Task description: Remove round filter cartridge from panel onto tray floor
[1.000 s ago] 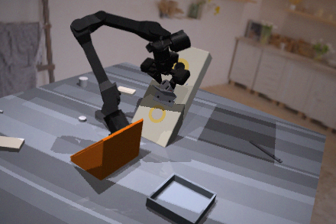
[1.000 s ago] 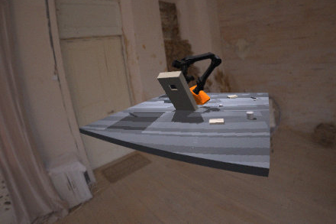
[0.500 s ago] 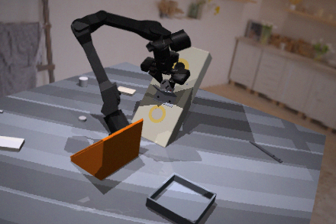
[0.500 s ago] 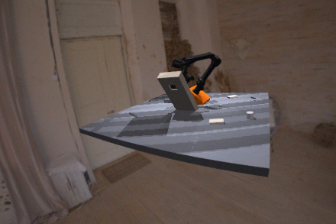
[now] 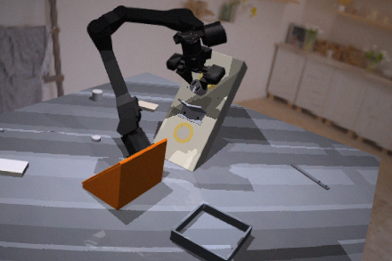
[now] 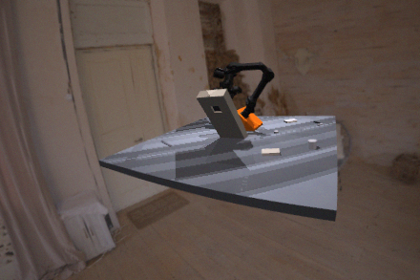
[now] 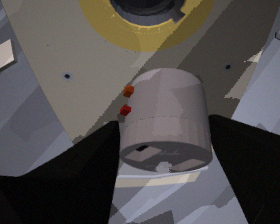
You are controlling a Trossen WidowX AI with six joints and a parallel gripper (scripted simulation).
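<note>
My gripper tip is 33 cm past the shallow grey tray, 28 cm to the left of it and 23 cm above it. Also, from my gripper tip: white round filter cartridge (right at my gripper tip); beige service panel (4 cm ahead, 7 cm below).
</note>
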